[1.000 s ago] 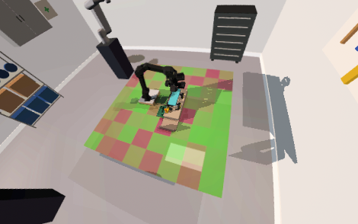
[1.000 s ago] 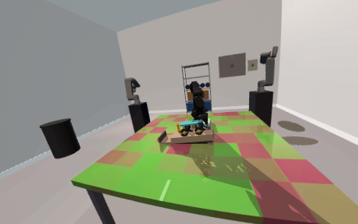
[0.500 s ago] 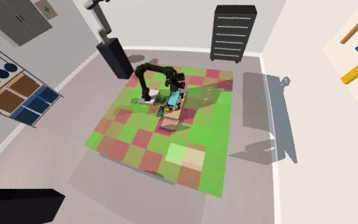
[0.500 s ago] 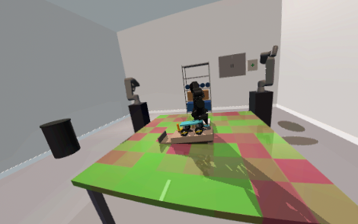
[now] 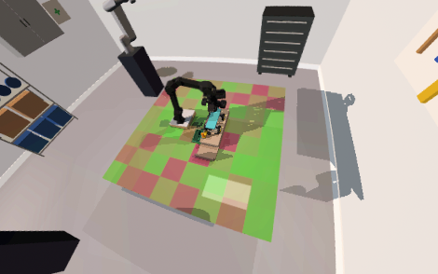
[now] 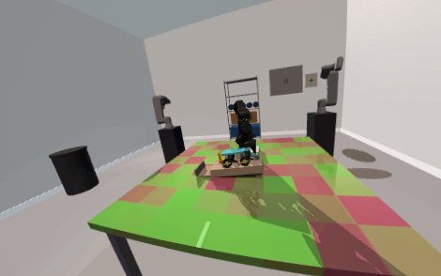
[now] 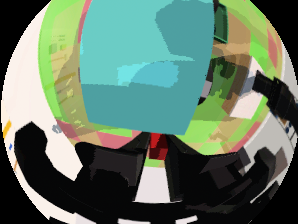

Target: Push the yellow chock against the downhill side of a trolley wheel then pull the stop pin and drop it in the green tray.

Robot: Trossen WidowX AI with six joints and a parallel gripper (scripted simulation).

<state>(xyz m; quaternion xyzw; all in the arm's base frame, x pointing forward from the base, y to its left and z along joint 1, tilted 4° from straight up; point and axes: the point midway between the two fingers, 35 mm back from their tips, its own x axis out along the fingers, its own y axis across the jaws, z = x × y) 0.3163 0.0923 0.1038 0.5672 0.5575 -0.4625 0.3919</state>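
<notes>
Now: the green tray 12 cm behind my gripper tip, 21 cm to the right of it and 14 cm below it. Round my gripper tip: red-headed stop pin right at my gripper tip; ramp 1 cm ahead, 12 cm to the right, 9 cm below; trolley 1 cm ahead, 12 cm to the right, 2 cm below.
</notes>
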